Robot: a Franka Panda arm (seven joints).
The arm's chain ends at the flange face. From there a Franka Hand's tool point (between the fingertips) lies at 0.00 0.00 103.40 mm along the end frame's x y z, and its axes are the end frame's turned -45 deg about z.
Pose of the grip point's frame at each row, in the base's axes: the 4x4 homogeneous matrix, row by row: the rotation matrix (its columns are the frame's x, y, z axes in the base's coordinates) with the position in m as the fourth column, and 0 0 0 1 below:
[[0.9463, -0.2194, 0.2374, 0.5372], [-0.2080, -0.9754, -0.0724, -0.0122], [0.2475, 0.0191, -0.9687, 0.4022], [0, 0, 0, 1]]
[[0.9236, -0.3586, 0.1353, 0.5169], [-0.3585, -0.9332, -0.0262, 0.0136], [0.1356, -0.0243, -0.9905, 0.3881], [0, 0, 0, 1]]
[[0.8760, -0.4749, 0.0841, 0.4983], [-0.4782, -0.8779, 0.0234, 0.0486], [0.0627, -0.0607, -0.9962, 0.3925], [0, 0, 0, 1]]
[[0.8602, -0.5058, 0.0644, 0.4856], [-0.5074, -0.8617, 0.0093, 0.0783], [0.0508, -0.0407, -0.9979, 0.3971], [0, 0, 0, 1]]
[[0.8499, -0.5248, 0.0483, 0.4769], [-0.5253, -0.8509, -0.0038, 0.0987], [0.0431, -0.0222, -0.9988, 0.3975], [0, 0, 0, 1]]
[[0.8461, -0.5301, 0.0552, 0.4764], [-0.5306, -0.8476, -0.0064, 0.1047], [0.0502, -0.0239, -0.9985, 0.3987], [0, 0, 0, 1]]
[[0.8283, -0.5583, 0.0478, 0.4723], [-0.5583, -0.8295, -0.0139, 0.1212], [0.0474, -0.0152, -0.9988, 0.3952], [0, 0, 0, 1]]
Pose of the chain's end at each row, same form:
[[0.5140, -0.8243, 0.2374, 0.5127], [-0.8368, -0.5426, -0.0724, -0.0047], [0.1885, -0.1615, -0.9687, 0.5024], [0, 0, 0, 1]]
[[0.3995, -0.9067, 0.1353, 0.5029], [-0.9134, -0.4064, -0.0262, 0.0163], [0.0787, -0.1131, -0.9905, 0.4905], [0, 0, 0, 1]]
[[0.2836, -0.9552, 0.0841, 0.4896], [-0.9589, -0.2826, 0.0234, 0.0462], [0.0014, -0.0873, -0.9962, 0.4955], [0, 0, 0, 1]]
[[0.2506, -0.9659, 0.0644, 0.4789], [-0.9681, -0.2505, 0.0093, 0.0773], [0.0071, -0.0647, -0.9979, 0.5003], [0, 0, 0, 1]]
[[0.2299, -0.9721, 0.0483, 0.4719], [-0.9731, -0.2302, -0.0038, 0.0991], [0.0148, -0.0462, -0.9988, 0.5008], [0, 0, 0, 1]]
[[0.2234, -0.9731, 0.0552, 0.4707], [-0.9745, -0.2242, -0.0064, 0.1054], [0.0186, -0.0524, -0.9985, 0.5019], [0, 0, 0, 1]]
[[0.1909, -0.9805, 0.0478, 0.4674], [-0.9813, -0.1918, -0.0139, 0.1226], [0.0228, -0.0443, -0.9988, 0.4985], [0, 0, 0, 1]]

